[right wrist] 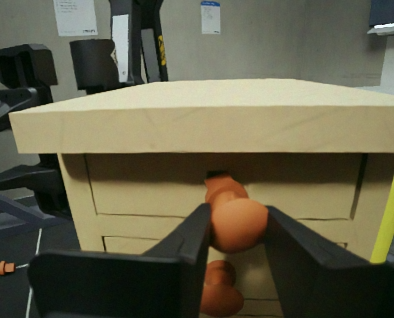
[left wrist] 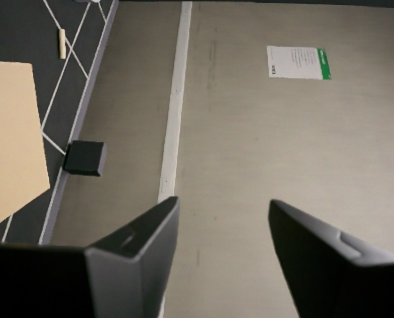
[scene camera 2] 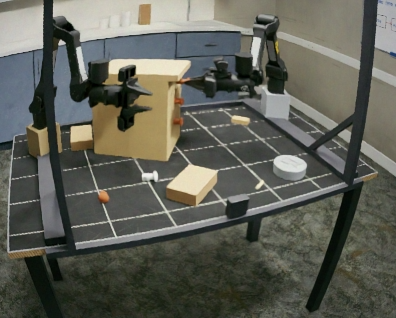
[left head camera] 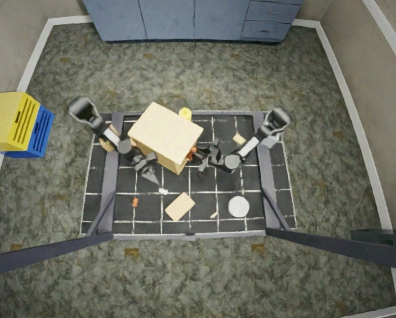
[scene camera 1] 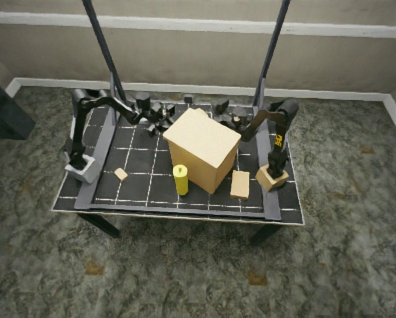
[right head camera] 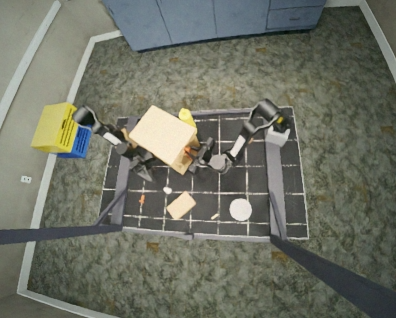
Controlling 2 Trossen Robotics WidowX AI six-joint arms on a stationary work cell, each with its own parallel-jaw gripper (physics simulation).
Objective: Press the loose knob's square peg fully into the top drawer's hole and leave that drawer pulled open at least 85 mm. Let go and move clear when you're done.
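Frame: origin at the left arm's base, x back, y right, z up, level; metres.
Seen in the pictures: left gripper, fingertip midpoint: (left wrist: 224, 207) (scene camera 2: 152, 101) (left head camera: 158, 183) (scene camera 1: 210, 105) (right head camera: 153, 181); right gripper, fingertip midpoint: (right wrist: 235, 213) (scene camera 2: 184, 81) (left head camera: 192, 148) (right head camera: 187, 148); left arm's base, link origin: (scene camera 2: 42, 125) (scene camera 1: 274, 171); right arm's base, link origin: (scene camera 2: 275, 91) (scene camera 1: 80, 163) (right head camera: 280, 127).
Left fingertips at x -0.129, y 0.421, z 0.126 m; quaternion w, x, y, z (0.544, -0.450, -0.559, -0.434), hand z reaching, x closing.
Pixels of each thing's top centre, then the offset from my left fingertips to it. "spot": a spot on its surface instead.
- tan cabinet, top centre: (right wrist: 220, 85) (scene camera 2: 142, 66) (scene camera 1: 201, 135) (left head camera: 165, 131) (right head camera: 160, 132) dx -0.145, dy -0.180, dz +0.049 m
- dark square hole, surface spot: (right wrist: 217, 173) spot: dx -0.187, dy -0.093, dz +0.001 m
- orange knob-like piece, top centre: (scene camera 2: 102, 190) (left head camera: 134, 202) dx +0.177, dy -0.026, dz -0.202 m
- white knob, top centre: (scene camera 2: 149, 171) (left head camera: 162, 191) dx +0.015, dy +0.003, dz -0.202 m
- tan block, top centre: (left wrist: 13, 138) (scene camera 2: 192, 178) (left head camera: 179, 206) (right head camera: 180, 205) dx -0.022, dy +0.126, dz -0.196 m
- small tan stick, top centre: (left wrist: 64, 43) (scene camera 2: 260, 183) dx -0.158, dy +0.263, dz -0.223 m
- grey disc, top centre: (scene camera 2: 290, 162) (right head camera: 240, 209) (left head camera: 239, 206) dx -0.295, dy +0.298, dz -0.198 m
- yellow cylinder, top centre: (scene camera 1: 179, 166) (left head camera: 184, 109) (right head camera: 182, 110) dx -0.291, dy -0.255, dz +0.012 m
A tan cabinet (left head camera: 167, 127) (right head camera: 162, 135) (scene camera 1: 202, 137) (scene camera 2: 130, 120) (right wrist: 225, 130) stands left of centre in the head views. Its top drawer (right wrist: 140, 185) looks flush. The dark square hole (right wrist: 217, 173) shows just above the peg end of an orange knob (right wrist: 239, 227). My right gripper (right wrist: 235, 213) (scene camera 2: 188, 81) is shut on this knob and holds it at the drawer front, peg toward the hole; how deep the peg sits cannot be told. Another orange knob (right wrist: 219, 295) is on the drawer below. My left gripper (left wrist: 224, 207) (scene camera 2: 151, 101) is open and empty, in front of the cabinet's side.
An orange knob-like piece (left head camera: 135, 202) (scene camera 2: 103, 196) and a white knob (left head camera: 163, 191) (scene camera 2: 150, 176) lie on the table. A tan block (left head camera: 180, 206) (scene camera 2: 192, 185), a small tan stick (scene camera 2: 259, 184) and a grey disc (scene camera 2: 290, 167) lie near the front. A yellow cylinder (scene camera 1: 181, 180) stands by the cabinet.
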